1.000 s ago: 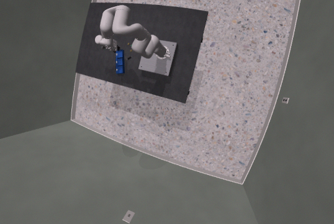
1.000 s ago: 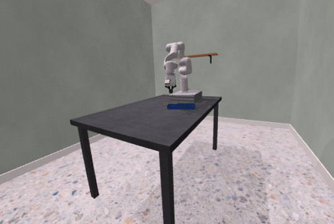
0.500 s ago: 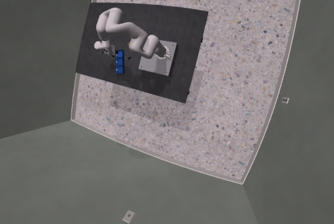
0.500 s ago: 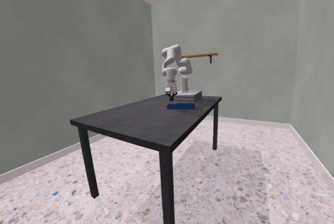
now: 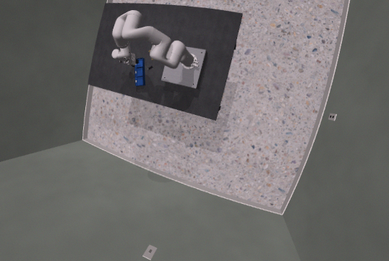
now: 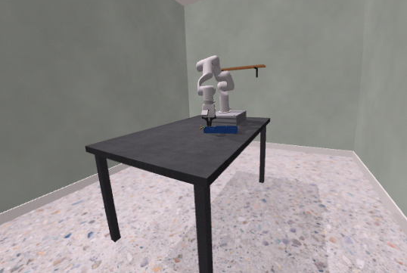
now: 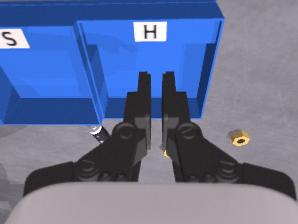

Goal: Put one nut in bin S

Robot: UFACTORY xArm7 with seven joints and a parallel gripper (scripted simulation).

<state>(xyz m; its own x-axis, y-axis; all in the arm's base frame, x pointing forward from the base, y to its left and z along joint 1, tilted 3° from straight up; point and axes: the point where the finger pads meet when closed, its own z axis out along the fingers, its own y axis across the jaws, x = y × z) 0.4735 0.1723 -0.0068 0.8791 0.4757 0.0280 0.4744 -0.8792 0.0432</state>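
Now: hand 8 cm to the right of the blue bin, 5 cm above it and 4 cm past it. From my hand the other things lie so: black cylinder: 12 cm behind, 6 cm below; then green battery: 14 cm to the right, 10 cm behind, 6 cm below.
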